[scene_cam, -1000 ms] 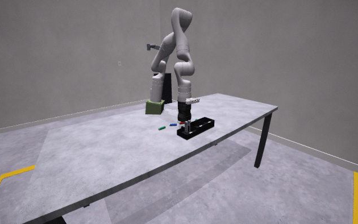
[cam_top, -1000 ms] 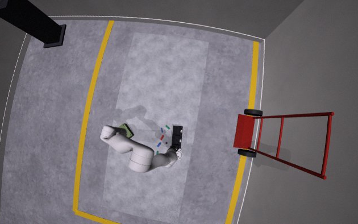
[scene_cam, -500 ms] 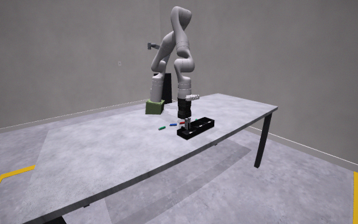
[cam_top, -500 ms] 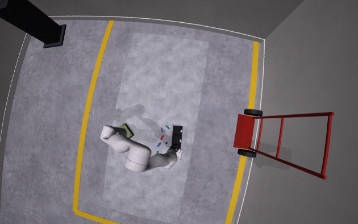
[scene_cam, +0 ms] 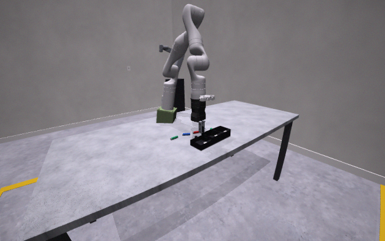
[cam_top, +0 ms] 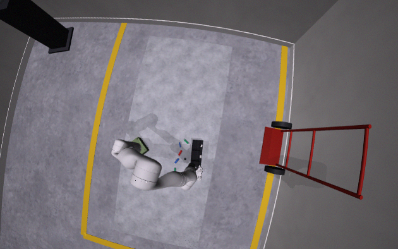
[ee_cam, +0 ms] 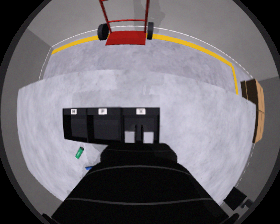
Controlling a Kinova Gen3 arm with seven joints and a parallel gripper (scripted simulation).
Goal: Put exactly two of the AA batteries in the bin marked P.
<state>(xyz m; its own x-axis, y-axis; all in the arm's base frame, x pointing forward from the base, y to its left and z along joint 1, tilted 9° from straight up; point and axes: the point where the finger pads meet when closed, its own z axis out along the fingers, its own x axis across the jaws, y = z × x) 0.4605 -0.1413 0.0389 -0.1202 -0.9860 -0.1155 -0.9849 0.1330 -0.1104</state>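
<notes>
Right now my hand is 10 mm short of the black bin, 80 mm to the right of it and 70 mm above it. The rest, counted from my hand: small dark thing: 80 mm behind, 50 mm to the left, 90 mm below; red battery: 120 mm behind, 100 mm to the left, 80 mm below.
</notes>
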